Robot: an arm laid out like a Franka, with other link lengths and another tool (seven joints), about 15 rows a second.
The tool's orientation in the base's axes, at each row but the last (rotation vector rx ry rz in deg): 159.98 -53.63 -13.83; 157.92 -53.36 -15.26; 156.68 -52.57 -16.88; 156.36 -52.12 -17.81; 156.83 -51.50 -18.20; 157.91 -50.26 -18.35
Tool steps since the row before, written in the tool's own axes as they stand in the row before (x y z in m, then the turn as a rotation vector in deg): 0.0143 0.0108 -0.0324 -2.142 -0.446 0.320; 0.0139 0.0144 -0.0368 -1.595 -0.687 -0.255; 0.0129 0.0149 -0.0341 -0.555 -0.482 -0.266; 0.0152 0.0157 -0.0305 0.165 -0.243 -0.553; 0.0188 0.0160 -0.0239 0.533 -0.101 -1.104; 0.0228 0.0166 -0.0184 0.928 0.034 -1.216
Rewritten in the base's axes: 0.0119 -0.0131 0.0325 -1.497 1.614 -0.210; 0.0114 -0.0142 0.0377 -0.793 1.550 0.224; 0.0107 -0.0139 0.0353 -0.092 0.756 0.176; 0.0116 -0.0164 0.0317 0.418 0.179 0.431; 0.0126 -0.0200 0.0249 0.783 -0.066 0.947; 0.0143 -0.0238 0.0191 1.055 -0.388 1.037
